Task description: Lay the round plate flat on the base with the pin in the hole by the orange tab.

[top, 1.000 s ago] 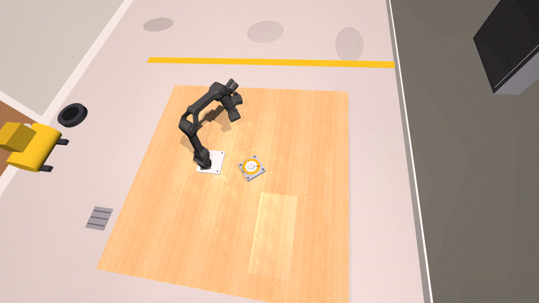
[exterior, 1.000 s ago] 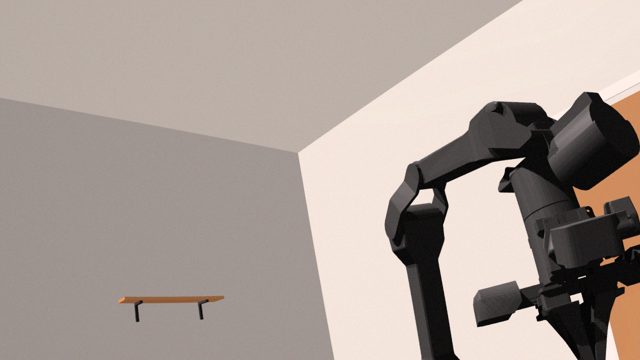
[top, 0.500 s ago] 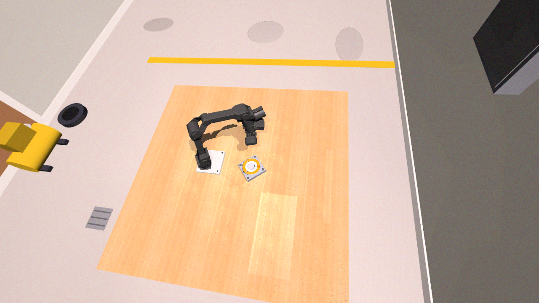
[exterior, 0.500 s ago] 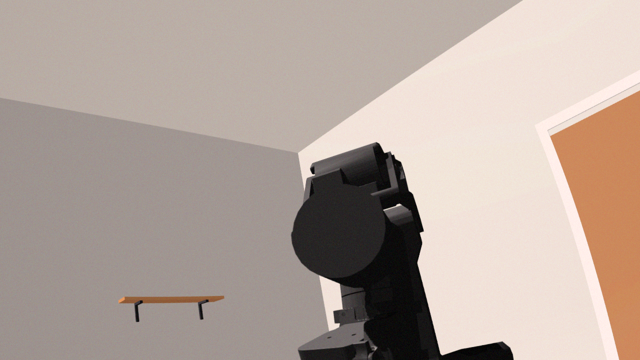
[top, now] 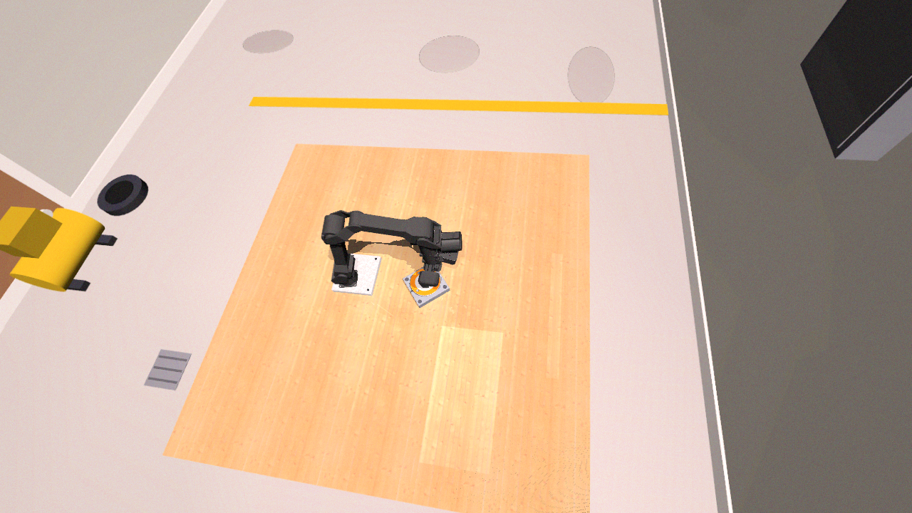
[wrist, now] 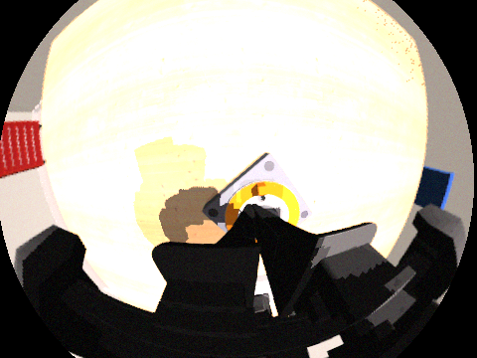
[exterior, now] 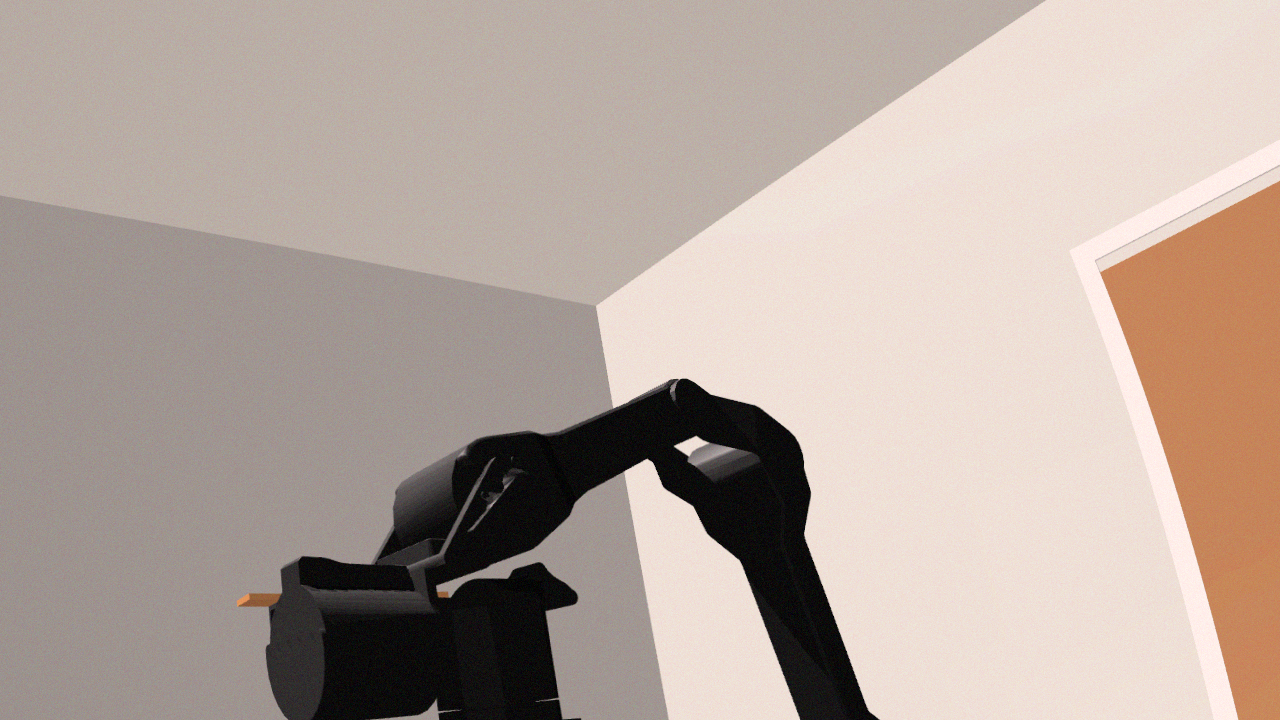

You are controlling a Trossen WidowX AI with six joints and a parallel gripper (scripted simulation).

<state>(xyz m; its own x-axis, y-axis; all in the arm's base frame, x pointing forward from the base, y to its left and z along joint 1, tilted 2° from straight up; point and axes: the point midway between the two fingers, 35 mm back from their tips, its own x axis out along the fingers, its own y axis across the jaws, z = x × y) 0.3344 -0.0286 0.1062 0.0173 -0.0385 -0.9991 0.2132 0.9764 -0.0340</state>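
My gripper tip is 3 cm past the round plate, 2 cm to the left of it and 5 cm above it. Also, from my gripper tip: square grey base (5 cm behind, 2 cm to the right, 6 cm below).
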